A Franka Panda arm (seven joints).
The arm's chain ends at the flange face. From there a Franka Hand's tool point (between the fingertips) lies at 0.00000 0.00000 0.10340 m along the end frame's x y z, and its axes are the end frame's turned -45 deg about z.
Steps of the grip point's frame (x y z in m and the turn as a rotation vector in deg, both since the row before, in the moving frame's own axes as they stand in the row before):
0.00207, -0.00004, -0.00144, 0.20, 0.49, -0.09
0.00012, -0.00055, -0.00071, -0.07, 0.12, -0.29
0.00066, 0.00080, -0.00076, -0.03, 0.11, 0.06
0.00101, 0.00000, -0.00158, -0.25, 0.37, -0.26
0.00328, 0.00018, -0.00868, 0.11, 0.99, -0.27
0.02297, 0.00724, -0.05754, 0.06, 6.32, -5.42
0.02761, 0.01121, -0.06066, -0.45, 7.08, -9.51
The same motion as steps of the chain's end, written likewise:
0.00107, -0.00061, -0.00144, 0.49, 0.21, -0.09
-0.00055, -0.00041, -0.00071, 0.04, 0.13, -0.29
0.00085, 0.00020, -0.00076, 0.06, 0.10, 0.06
-0.00008, -0.00056, -0.00158, 0.08, 0.44, -0.26
0.00133, -0.00079, -0.00866, 0.78, 0.62, -0.27
0.01379, -0.00263, -0.05691, 4.51, 4.43, -5.42
0.01861, -0.00240, -0.05987, 4.69, 5.32, -9.51

